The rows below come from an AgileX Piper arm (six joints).
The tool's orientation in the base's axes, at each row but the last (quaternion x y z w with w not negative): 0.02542 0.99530 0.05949 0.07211; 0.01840 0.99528 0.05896 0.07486; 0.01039 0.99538 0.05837 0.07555; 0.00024 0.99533 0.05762 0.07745; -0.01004 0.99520 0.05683 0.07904; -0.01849 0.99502 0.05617 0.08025; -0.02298 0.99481 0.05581 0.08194; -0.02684 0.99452 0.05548 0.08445; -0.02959 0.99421 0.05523 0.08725; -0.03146 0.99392 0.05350 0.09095; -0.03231 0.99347 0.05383 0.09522; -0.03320 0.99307 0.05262 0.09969
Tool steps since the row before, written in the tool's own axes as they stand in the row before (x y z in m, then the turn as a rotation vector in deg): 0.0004 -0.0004 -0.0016 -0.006 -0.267 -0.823; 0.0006 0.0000 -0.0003 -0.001 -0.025 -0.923; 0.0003 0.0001 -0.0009 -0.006 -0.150 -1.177; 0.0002 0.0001 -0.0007 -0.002 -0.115 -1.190; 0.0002 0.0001 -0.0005 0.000 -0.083 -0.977; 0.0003 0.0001 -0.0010 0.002 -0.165 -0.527; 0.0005 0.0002 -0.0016 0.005 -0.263 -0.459; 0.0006 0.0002 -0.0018 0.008 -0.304 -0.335; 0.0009 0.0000 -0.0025 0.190 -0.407 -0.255; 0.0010 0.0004 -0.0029 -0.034 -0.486 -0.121; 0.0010 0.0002 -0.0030 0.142 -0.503 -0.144; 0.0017 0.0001 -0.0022 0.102 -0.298 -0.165
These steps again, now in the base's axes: -0.0006 -0.0006 0.0015 -0.126 -0.360 0.777; -0.0006 0.0000 0.0002 -0.139 -0.131 0.903; -0.0004 0.0000 0.0009 -0.174 -0.284 1.139; -0.0003 0.0000 0.0007 -0.181 -0.251 1.155; -0.0003 0.0000 0.0005 -0.150 -0.195 0.949; -0.0005 0.0000 0.0009 -0.077 -0.224 0.499; -0.0008 0.0000 0.0015 -0.064 -0.314 0.421; -0.0009 0.0000 0.0017 -0.044 -0.341 0.295; -0.0013 -0.0003 0.0023 -0.202 -0.442 0.173; -0.0015 0.0000 0.0027 0.047 -0.494 0.076; -0.0016 -0.0002 0.0028 -0.128 -0.523 0.062; -0.0021 -0.0002 0.0018 -0.109 -0.320 0.111
